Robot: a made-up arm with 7 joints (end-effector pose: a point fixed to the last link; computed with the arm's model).
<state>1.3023 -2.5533 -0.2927 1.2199 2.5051 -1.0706 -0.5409</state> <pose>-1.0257 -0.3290 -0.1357 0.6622 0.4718 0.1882 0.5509</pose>
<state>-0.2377 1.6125 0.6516 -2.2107 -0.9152 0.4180 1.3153</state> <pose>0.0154 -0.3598 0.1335 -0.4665 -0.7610 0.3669 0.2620</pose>
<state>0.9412 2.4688 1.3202 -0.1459 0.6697 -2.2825 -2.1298</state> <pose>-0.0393 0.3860 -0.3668 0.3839 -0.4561 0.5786 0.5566</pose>
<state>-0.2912 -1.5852 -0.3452 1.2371 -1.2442 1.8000 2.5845</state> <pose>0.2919 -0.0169 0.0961 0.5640 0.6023 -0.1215 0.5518</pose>
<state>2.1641 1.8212 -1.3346 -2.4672 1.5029 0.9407 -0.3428</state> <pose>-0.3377 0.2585 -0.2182 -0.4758 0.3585 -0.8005 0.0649</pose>
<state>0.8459 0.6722 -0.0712 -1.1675 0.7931 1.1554 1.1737</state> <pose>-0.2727 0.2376 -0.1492 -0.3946 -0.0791 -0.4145 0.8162</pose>
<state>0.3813 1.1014 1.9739 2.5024 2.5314 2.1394 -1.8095</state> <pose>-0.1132 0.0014 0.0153 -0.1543 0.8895 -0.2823 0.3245</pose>
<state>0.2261 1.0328 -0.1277 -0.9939 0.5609 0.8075 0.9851</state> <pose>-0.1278 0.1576 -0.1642 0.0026 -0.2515 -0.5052 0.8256</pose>
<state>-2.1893 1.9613 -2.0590 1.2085 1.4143 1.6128 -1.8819</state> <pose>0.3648 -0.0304 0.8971 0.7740 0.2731 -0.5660 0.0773</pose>
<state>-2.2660 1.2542 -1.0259 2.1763 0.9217 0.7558 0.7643</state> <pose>0.4321 0.0817 0.5345 -0.1941 -0.3154 -0.9284 0.0289</pose>
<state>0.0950 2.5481 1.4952 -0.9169 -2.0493 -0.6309 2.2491</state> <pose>0.4227 -0.6072 0.0619 -0.2964 0.7924 -0.4940 0.2003</pose>
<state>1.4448 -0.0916 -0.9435 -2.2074 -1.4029 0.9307 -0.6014</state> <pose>-0.6642 -0.1821 -0.1099 -0.8509 -0.5193 0.0656 0.0440</pose>
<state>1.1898 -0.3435 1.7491 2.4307 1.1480 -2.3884 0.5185</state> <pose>-0.7340 0.0198 -0.4814 -0.2413 -0.4502 -0.1627 0.8442</pose>
